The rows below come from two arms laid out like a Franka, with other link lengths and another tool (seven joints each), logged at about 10 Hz.
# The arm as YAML. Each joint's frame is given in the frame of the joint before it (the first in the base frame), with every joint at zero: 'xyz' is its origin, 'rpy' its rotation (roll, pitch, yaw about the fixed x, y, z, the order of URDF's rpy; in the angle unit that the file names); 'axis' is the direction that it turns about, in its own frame. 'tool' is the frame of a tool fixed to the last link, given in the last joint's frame.
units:
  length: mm
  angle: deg
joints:
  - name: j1
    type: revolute
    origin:
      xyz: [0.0, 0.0, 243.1]
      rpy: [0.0, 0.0, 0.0]
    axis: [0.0, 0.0, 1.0]
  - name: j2
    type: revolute
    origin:
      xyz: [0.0, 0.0, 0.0]
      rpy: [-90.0, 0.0, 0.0]
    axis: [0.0, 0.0, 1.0]
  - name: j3
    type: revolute
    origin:
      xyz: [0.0, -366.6, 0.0]
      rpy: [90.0, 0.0, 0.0]
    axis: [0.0, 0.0, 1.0]
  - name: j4
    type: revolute
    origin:
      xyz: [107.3, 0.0, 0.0]
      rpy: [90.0, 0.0, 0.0]
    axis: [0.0, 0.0, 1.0]
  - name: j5
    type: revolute
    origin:
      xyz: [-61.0, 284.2, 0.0]
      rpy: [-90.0, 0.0, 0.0]
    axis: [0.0, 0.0, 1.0]
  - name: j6
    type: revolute
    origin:
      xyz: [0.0, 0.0, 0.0]
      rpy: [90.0, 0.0, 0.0]
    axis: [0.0, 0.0, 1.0]
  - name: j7
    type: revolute
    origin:
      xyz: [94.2, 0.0, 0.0]
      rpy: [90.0, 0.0, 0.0]
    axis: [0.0, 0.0, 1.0]
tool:
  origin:
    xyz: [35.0, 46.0, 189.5]
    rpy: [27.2, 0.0, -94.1]
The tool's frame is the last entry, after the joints.
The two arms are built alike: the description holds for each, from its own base.
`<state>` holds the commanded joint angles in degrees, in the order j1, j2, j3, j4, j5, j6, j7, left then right.
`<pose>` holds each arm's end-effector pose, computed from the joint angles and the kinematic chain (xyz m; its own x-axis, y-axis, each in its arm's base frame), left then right.
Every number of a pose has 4 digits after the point.
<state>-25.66 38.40 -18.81 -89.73 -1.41 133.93 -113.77 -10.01 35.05 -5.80 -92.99 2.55 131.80 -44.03</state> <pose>0.5657 -0.4386 0.1695 -0.9815 0.1916 -0.0045 0.1460 0.7319 -0.6655 0.6966 -0.1947 0.1773 -0.5256 0.8481 -0.0667 0.7821 0.4509 -0.4301</pose>
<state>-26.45 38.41 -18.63 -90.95 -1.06 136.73 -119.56 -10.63 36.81 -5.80 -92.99 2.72 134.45 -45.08</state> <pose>0.5602 -0.4409 0.1664 -0.9946 0.1035 -0.0054 0.0803 0.7362 -0.6720 0.7006 -0.2030 0.1627 -0.5303 0.8441 -0.0799 0.7851 0.4532 -0.4222</pose>
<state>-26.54 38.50 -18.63 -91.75 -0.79 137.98 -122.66 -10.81 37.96 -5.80 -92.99 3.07 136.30 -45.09</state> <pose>0.5576 -0.4390 0.1623 -0.9985 0.0540 0.0011 0.0392 0.7386 -0.6730 0.7037 -0.2063 0.1535 -0.5240 0.8472 -0.0877 0.7931 0.4478 -0.4129</pose>
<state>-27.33 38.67 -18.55 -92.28 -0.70 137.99 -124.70 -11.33 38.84 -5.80 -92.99 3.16 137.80 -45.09</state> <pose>0.5483 -0.4428 0.1562 -0.9992 0.0350 0.0186 0.0137 0.7455 -0.6664 0.7047 -0.2136 0.1467 -0.5149 0.8518 -0.0963 0.8015 0.4386 -0.4065</pose>
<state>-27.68 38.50 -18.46 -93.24 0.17 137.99 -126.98 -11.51 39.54 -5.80 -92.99 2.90 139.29 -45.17</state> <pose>0.5414 -0.4409 0.1516 -0.9995 0.0137 0.0285 -0.0082 0.7581 -0.6521 0.7072 -0.2169 0.1423 -0.5154 0.8499 -0.1098 0.8053 0.4365 -0.4011</pose>
